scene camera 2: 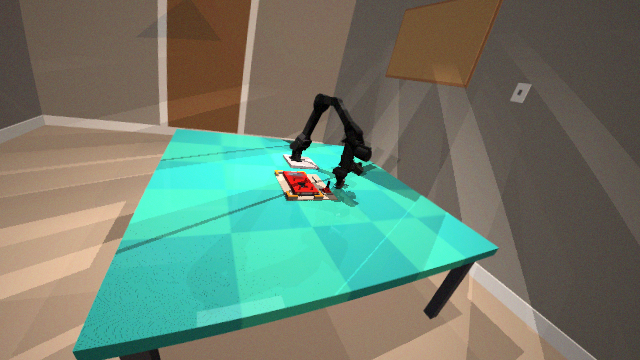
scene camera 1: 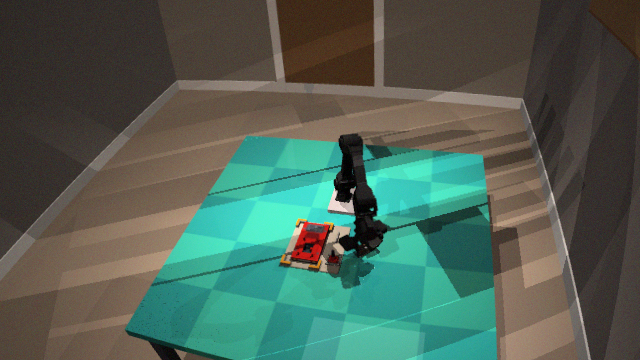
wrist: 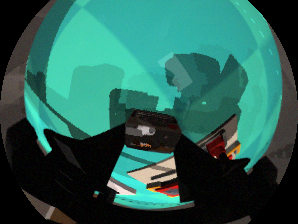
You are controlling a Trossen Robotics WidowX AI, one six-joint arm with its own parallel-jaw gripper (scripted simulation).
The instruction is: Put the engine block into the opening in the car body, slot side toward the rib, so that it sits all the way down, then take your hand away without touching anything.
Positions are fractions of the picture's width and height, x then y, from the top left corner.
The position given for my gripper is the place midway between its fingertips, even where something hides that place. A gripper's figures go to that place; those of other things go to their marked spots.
Scene:
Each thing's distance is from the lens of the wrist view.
my gripper (wrist: 0.51, 0.58): 0.10 m
engine block (wrist: 0.50, 0.59): 0.07 m

